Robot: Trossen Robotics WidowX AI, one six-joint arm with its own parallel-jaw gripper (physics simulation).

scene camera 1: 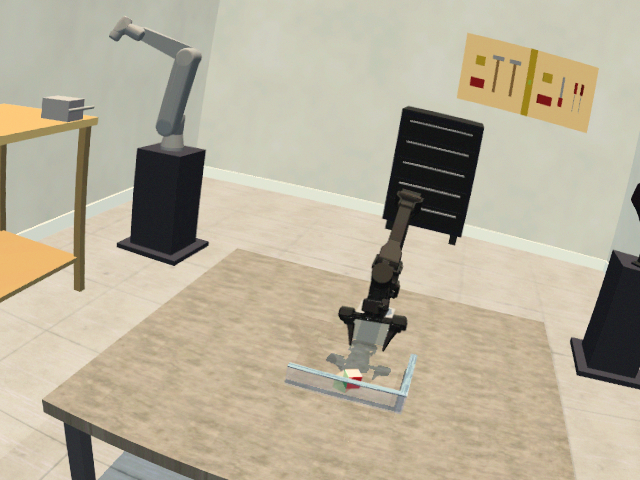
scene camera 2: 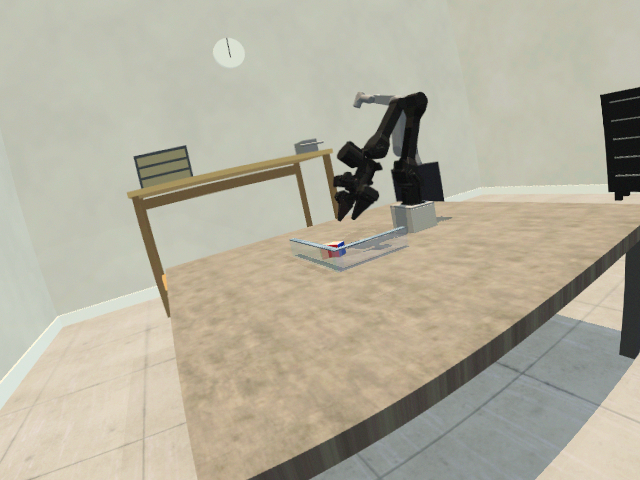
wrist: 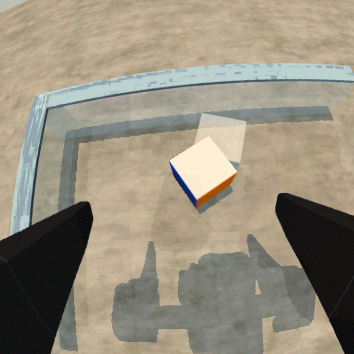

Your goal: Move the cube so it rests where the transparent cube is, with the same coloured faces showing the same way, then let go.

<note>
My gripper is open, with nothing in its grasp. Also in view: a cube. Also in view: an L-shaped glass wall and a transparent cube.
My gripper also shows in scene camera 2 and in the wrist view.
</note>
